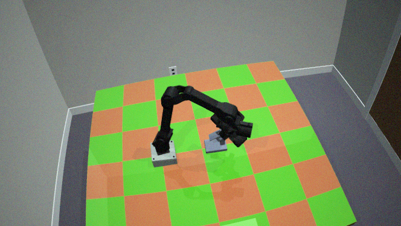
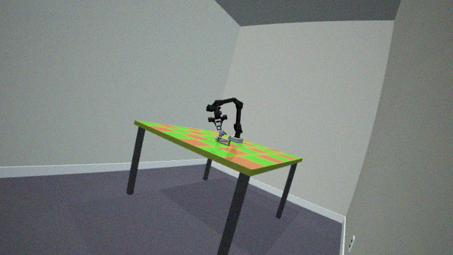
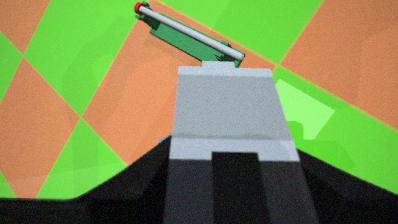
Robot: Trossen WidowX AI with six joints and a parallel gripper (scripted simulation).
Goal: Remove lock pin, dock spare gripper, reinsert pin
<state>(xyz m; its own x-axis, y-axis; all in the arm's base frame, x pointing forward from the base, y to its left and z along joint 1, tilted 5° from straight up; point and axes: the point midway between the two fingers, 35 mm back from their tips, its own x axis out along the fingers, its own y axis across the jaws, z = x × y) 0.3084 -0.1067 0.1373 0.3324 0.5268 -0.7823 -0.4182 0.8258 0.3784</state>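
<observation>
Right now my gripper tip is 12 cm to the right of the dark green strip, 11 cm above it and 8 cm short of it. The rest, counted from my gripper tip: grey mount 9 cm below, 5 cm behind, 4 cm to the left; then spare gripper right at my gripper tip.
</observation>
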